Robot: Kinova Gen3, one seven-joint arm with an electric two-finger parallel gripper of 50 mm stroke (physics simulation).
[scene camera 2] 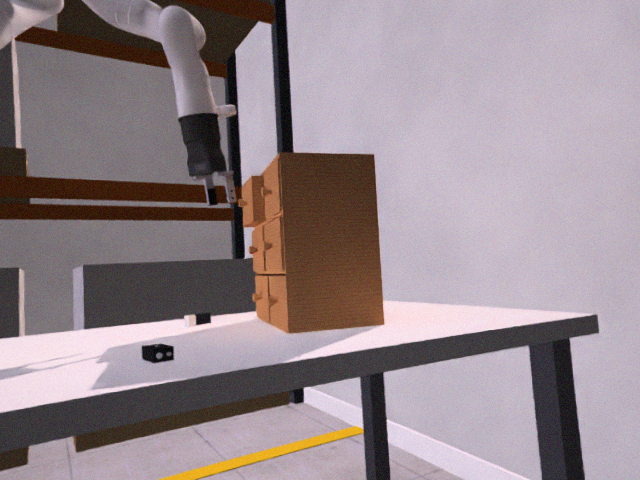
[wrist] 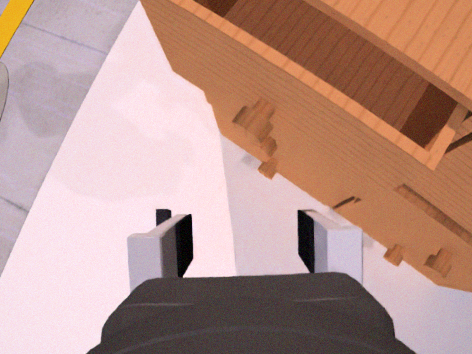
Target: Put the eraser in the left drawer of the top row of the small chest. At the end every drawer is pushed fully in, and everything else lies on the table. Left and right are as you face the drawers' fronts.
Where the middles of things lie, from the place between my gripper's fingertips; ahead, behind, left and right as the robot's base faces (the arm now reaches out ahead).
Now: the small wooden chest (scene camera 2: 333, 278) 17 cm ahead of my hand, 6 cm to the right of it and 10 cm below it.
